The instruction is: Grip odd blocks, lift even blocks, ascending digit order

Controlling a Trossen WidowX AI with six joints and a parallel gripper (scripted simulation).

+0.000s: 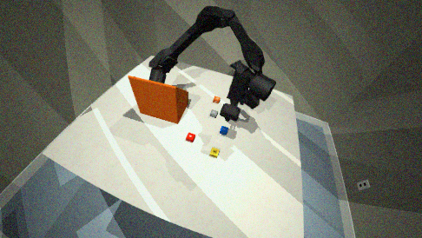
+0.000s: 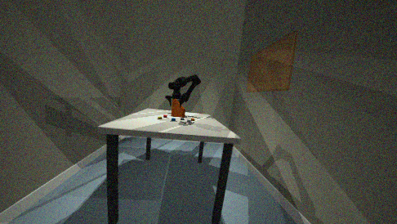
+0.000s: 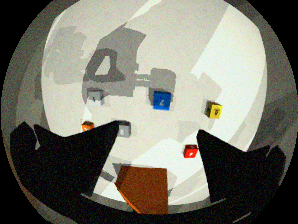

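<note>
Now: gripper tip 10 mm past the white block, 140 mm to the right of it and 110 mm above it. Round my gripper tip: blue block: 10 mm to the right, 110 mm below; grey block: 80 mm behind, 70 mm to the left, 110 mm below; yellow block: 130 mm to the right, 110 mm below.
</note>
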